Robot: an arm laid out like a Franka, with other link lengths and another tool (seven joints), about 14 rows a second.
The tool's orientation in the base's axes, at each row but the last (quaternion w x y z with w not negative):
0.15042, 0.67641, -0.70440, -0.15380
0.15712, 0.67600, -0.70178, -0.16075
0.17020, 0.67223, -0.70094, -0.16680
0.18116, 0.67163, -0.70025, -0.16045
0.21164, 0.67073, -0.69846, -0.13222
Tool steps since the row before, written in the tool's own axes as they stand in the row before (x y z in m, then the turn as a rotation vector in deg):
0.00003, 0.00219, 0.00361, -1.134, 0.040, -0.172
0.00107, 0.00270, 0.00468, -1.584, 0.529, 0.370
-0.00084, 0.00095, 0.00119, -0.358, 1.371, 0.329
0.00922, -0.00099, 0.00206, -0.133, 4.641, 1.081
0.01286, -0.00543, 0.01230, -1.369, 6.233, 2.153
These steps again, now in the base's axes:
-0.00350, 0.00010, -0.00236, 0.081, 1.132, 0.169
-0.00451, -0.00091, -0.00302, -0.579, 1.606, -0.106
-0.00136, 0.00088, -0.00063, -1.353, 0.415, 0.338
-0.00039, -0.00929, -0.00193, -4.599, 0.328, 1.213
-0.00117, -0.01434, -0.01179, -6.495, 1.553, 0.874

